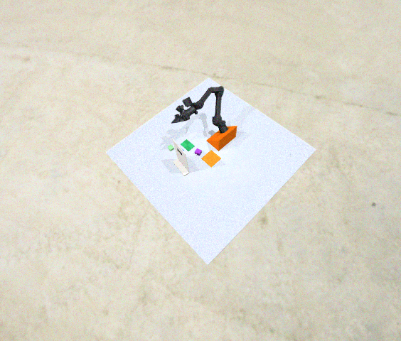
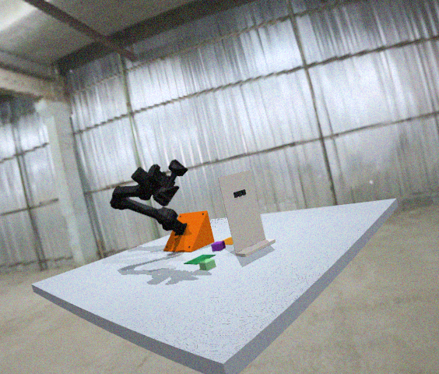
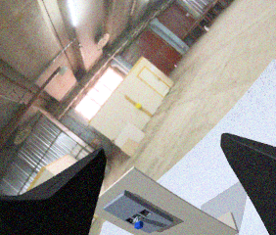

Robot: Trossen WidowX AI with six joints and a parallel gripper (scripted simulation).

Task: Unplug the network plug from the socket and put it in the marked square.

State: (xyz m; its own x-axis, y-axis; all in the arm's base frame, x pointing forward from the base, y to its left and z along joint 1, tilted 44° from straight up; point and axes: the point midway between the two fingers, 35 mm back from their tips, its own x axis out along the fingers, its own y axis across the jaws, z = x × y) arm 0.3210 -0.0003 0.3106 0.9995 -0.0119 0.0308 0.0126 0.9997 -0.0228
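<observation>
My gripper tip is now 9 cm short of the blue network plug, 17 cm to the right of it and 11 cm above it. The rest, counted from my gripper tip: socket panel 11 cm ahead, 17 cm to the left, 19 cm below; flat green square 6 cm behind, 4 cm to the left, 32 cm below; orange square 11 cm behind, 29 cm to the left, 32 cm below.
</observation>
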